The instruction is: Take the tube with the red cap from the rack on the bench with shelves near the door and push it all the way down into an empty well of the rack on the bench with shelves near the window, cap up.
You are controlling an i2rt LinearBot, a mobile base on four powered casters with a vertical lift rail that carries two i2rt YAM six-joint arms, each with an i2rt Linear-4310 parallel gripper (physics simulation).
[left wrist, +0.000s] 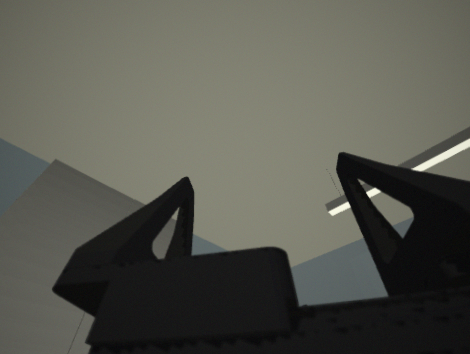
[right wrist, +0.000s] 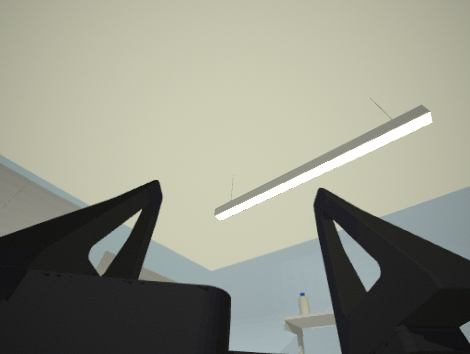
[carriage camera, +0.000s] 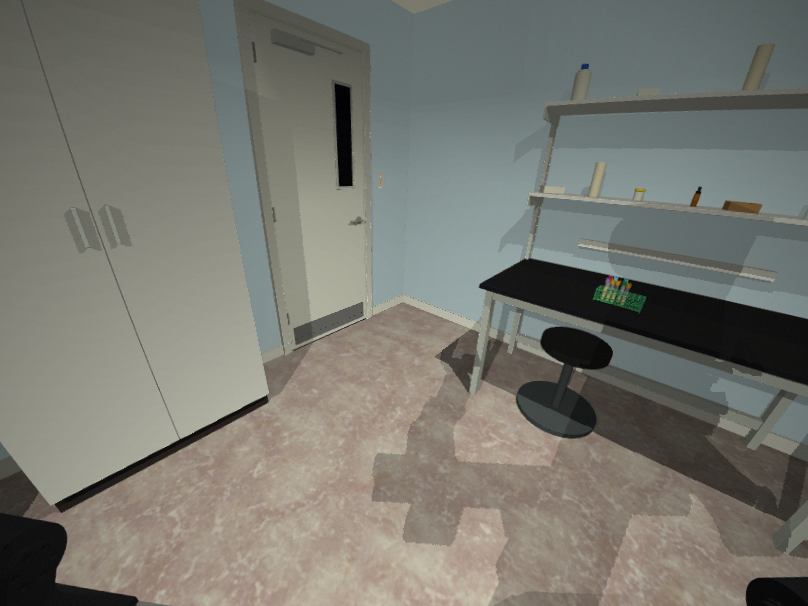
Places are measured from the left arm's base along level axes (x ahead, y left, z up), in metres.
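Pixels of known places: left gripper, between the fingertips: (left wrist: pixel 262 172); right gripper, between the fingertips: (right wrist: pixel 237 192).
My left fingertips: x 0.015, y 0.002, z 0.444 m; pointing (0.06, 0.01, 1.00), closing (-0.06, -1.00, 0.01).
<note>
Ahead of a thing's pixels: the offset from my left fingertips to its middle. Level surfaces: height alone.
A green rack {dz -0.543, dx +1.230, dy -1.338 m} (carriage camera: pixel 627 301) with several capped tubes {dz -0.508, dx +1.220, dy -1.300 m} (carriage camera: pixel 615 287) stands on the black bench top {dz -0.571 m} (carriage camera: pixel 691 319) under the shelves, right of the door, in the carriage camera view. The caps look pink, orange, yellow and green; they are too small to tell which one is red. My left gripper (left wrist: pixel 262 172) is open and empty, pointing up toward the ceiling. My right gripper (right wrist: pixel 237 192) is open and empty, also pointing toward the ceiling. Both are far from the rack. A second rack does not show in these views.
A black round stool (carriage camera: pixel 575 347) stands on the floor before the bench. A tall cabinet (carriage camera: pixel 130 326) stands at the left, beside the closed door (carriage camera: pixel 306 163). The shelves (carriage camera: pixel 652 206) above the bench hold bottles and small containers. A ceiling lamp (right wrist: pixel 325 165) (left wrist: pixel 425 165) hangs overhead.
</note>
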